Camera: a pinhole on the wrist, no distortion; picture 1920 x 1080 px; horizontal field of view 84.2 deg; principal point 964.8 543.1 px. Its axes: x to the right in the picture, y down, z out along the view. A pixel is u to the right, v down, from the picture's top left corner.
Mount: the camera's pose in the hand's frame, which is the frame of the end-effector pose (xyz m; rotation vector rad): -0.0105 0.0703 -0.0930 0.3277 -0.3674 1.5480
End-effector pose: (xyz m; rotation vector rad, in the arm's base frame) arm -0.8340 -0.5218 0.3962 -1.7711 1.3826 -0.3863
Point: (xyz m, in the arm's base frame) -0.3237 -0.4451 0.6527
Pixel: 166 419
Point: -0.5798 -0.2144 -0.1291
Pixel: 1773 606
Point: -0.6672 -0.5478 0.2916
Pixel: 1046 61
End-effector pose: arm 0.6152 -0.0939 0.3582 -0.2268 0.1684 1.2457
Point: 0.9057 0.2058 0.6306
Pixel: outside the picture
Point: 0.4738 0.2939 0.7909
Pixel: 1826 39
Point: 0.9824 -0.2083 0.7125
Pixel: 484 650
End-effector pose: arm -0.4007 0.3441 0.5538 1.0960 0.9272 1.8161
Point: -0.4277 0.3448 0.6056
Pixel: 1217 64
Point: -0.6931 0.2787 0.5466
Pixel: behind the camera
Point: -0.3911 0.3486 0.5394
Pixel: 650 463
